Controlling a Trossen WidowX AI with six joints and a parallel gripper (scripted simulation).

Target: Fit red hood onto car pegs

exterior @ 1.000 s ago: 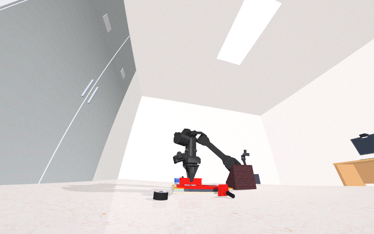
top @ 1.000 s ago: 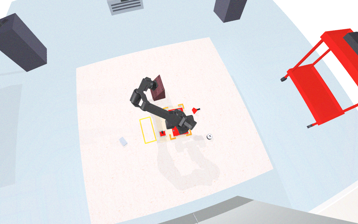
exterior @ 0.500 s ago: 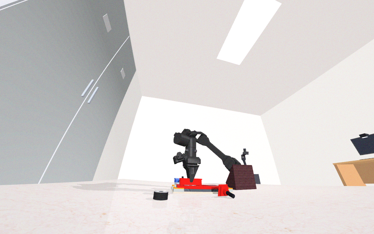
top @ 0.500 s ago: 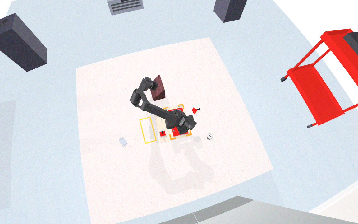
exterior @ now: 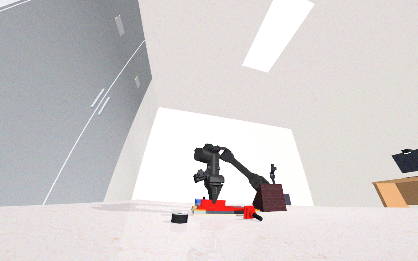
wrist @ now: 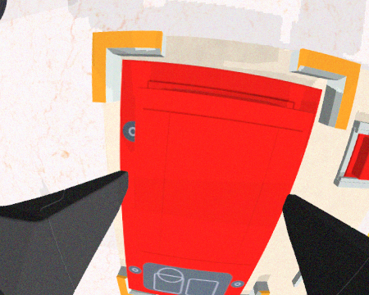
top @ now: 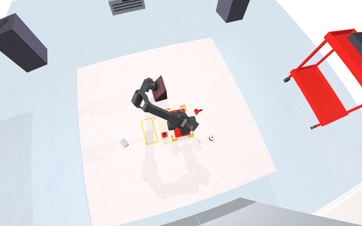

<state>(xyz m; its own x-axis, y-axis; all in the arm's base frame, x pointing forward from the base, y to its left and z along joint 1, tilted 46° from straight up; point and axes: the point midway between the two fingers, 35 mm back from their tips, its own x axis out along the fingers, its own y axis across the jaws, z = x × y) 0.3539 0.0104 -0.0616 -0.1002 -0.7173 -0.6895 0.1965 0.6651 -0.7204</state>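
Now: gripper tip right at the red hood. Round my gripper tip: black wheel (150 mm ahead, 170 mm to the left, 30 mm below).
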